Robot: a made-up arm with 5 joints. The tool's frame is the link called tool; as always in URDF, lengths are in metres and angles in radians. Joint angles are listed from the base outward.
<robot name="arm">
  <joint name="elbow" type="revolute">
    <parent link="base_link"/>
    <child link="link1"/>
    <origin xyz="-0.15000 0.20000 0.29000" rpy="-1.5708 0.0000 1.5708"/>
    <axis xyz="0 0 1"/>
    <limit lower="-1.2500" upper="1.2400"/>
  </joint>
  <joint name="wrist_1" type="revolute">
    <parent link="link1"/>
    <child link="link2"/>
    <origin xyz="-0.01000 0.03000 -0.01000" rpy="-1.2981 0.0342 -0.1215"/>
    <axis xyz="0 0 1"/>
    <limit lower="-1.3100" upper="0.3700"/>
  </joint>
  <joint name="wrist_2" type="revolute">
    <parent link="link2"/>
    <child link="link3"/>
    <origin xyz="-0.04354 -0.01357 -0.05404" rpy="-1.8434 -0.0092 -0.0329"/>
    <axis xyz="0 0 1"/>
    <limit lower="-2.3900" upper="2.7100"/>
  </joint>
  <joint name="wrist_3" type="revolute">
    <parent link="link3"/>
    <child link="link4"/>
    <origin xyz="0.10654 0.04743 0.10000" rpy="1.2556 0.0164 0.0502"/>
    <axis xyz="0 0 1"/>
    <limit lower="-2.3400" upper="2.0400"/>
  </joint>
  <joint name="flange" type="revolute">
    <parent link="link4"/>
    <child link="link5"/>
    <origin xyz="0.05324 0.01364 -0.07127" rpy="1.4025 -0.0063 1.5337"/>
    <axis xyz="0 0 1"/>
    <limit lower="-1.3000" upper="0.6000"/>
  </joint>
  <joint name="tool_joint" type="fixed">
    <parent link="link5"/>
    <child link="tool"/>
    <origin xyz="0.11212 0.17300 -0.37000" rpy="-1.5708 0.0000 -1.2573"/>
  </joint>
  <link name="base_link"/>
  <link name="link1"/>
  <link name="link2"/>
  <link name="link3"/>
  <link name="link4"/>
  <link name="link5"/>
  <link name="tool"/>
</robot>
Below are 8 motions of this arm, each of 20 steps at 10 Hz.
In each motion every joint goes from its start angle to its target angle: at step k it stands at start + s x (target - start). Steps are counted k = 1, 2, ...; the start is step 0. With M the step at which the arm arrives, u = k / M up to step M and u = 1 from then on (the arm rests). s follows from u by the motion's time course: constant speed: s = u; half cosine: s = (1 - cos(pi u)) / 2; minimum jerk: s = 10 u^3 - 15 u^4 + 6 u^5.
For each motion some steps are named. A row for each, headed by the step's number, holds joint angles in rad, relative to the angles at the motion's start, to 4 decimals.
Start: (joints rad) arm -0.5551 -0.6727 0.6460 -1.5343 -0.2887
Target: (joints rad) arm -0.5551 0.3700 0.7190 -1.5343 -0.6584
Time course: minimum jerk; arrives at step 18
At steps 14, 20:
14: 0.0000 0.9630 0.0674 0.0000 -0.3415
20: 0.0000 1.0427 0.0730 0.0000 -0.3697

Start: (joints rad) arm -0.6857 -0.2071 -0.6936 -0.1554 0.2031
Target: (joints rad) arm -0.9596 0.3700 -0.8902 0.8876 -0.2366
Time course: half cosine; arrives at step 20
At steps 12, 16, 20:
12: -0.1793 0.3777 -0.1287 0.6827 -0.2878
16: -0.2477 0.5220 -0.1778 0.9434 -0.3977
20: -0.2739 0.5771 -0.1966 1.0430 -0.4397

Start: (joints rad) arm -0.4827 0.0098 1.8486 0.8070 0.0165
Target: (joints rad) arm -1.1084 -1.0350 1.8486 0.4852 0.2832
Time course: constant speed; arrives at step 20
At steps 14, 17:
14: -0.4380 -0.7314 0.0000 -0.2253 0.1867
17: -0.5318 -0.8881 0.0000 -0.2735 0.2267

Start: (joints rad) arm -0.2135 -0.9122 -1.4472 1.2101 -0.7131
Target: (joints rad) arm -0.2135 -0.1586 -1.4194 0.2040 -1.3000
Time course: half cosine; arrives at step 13
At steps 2, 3, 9, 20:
2: 0.0000 0.0432 0.0016 -0.0576 -0.0336
3: 0.0000 0.0948 0.0035 -0.1265 -0.0738
9: 0.0000 0.5908 0.0218 -0.7888 -0.4601
20: 0.0000 0.7536 0.0278 -1.0061 -0.5869

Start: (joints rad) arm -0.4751 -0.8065 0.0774 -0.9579 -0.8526
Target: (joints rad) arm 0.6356 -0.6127 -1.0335 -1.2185 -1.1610
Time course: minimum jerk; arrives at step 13
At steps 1, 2, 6, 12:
1: 0.0045 0.0008 -0.0045 -0.0011 -0.0012
2: 0.0317 0.0055 -0.0317 -0.0074 -0.0088
6: 0.4756 0.0830 -0.4757 -0.1116 -0.1320
12: 1.1062 0.1930 -1.1064 -0.2595 -0.3072

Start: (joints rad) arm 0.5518 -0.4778 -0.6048 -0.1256 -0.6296
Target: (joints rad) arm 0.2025 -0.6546 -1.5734 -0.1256 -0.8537
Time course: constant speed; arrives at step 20
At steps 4, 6, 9, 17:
4: -0.0699 -0.0354 -0.1937 0.0000 -0.0448
6: -0.1048 -0.0530 -0.2906 0.0000 -0.0672
9: -0.1572 -0.0796 -0.4359 0.0000 -0.1008
17: -0.2969 -0.1503 -0.8233 0.0000 -0.1905

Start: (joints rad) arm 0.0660 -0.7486 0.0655 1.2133 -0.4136
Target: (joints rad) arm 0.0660 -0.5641 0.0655 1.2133 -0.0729
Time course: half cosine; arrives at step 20
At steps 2, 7, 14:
2: 0.0000 0.0045 0.0000 0.0000 0.0083
7: 0.0000 0.0504 0.0000 0.0000 0.0930
14: 0.0000 0.1465 0.0000 0.0000 0.2705

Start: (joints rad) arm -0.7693 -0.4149 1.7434 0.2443 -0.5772
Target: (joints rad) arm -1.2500 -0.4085 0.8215 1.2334 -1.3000
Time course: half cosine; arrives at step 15
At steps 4, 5, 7, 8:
4: -0.0795 0.0011 -0.1525 0.1636 -0.1196
5: -0.1202 0.0016 -0.2305 0.2473 -0.1807
7: -0.2152 0.0029 -0.4128 0.4429 -0.3236
8: -0.2655 0.0035 -0.5091 0.5462 -0.3992

